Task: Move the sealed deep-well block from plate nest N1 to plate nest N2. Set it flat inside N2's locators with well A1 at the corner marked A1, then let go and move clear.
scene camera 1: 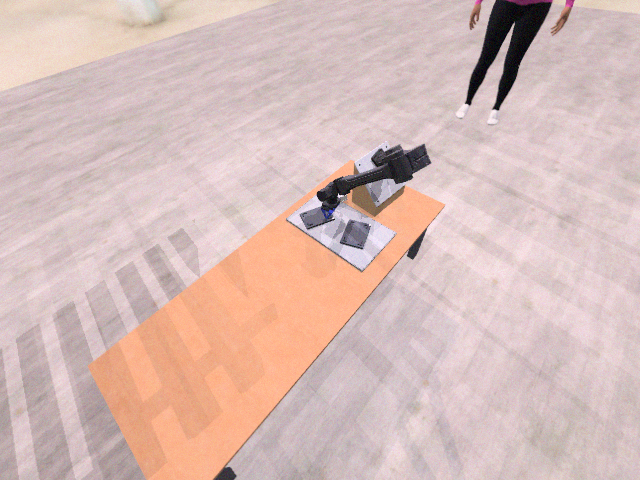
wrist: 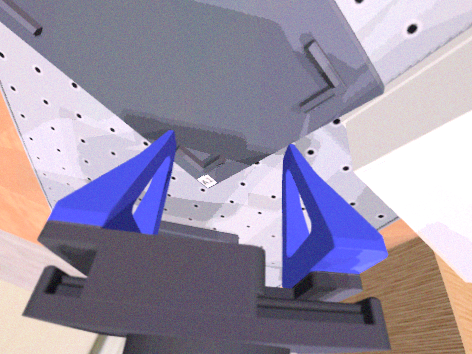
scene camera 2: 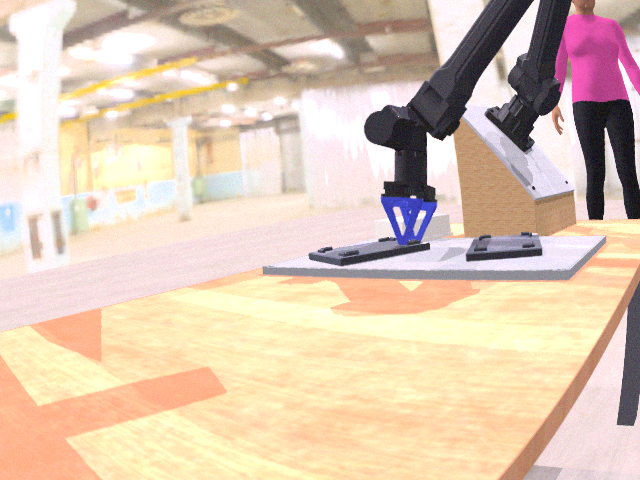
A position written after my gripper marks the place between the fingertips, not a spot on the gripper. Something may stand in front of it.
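With my gripper (scene camera 2: 409, 244), (wrist: 230, 144) open, my gripper touches a dark nest (scene camera 2: 387, 247). I see a white block (scene camera 2: 439, 226), (wrist: 403, 144), and the white block rests on a grey perforated plate (scene camera 2: 558, 251), (scene camera 1: 330, 234), (wrist: 72, 139). A dark nest (scene camera 2: 485, 247) is in view as well.
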